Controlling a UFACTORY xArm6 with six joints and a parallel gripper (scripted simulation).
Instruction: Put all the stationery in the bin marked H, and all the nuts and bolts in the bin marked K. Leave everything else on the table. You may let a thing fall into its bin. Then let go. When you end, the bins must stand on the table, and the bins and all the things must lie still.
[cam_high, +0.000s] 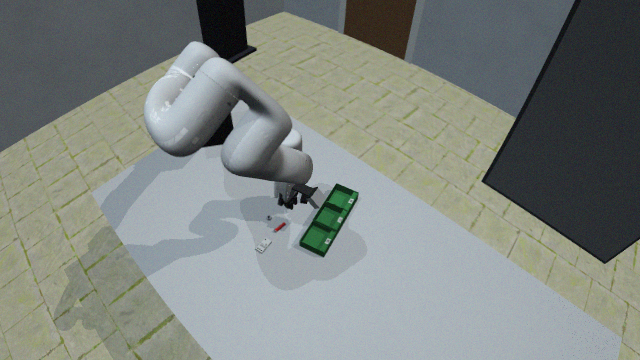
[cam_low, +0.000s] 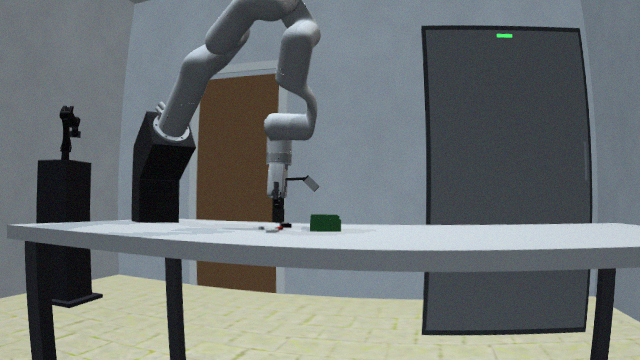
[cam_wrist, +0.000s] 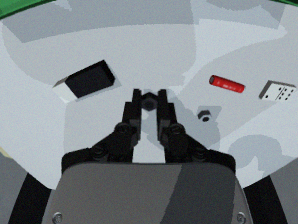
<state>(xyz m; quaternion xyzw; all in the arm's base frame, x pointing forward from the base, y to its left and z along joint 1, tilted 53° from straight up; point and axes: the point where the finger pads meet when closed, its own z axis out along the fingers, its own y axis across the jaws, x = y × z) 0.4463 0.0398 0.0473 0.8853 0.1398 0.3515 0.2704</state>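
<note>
My hand is 8 cm to the left of the red stick, 3 cm above it and 2 cm short of it. From my hand the other things lie so: black nut (2 cm below); green three-compartment bin (13 cm ahead, 3 cm to the left, 2 cm below); white domino (16 cm to the right, 3 cm below, 2 cm ahead).
</note>
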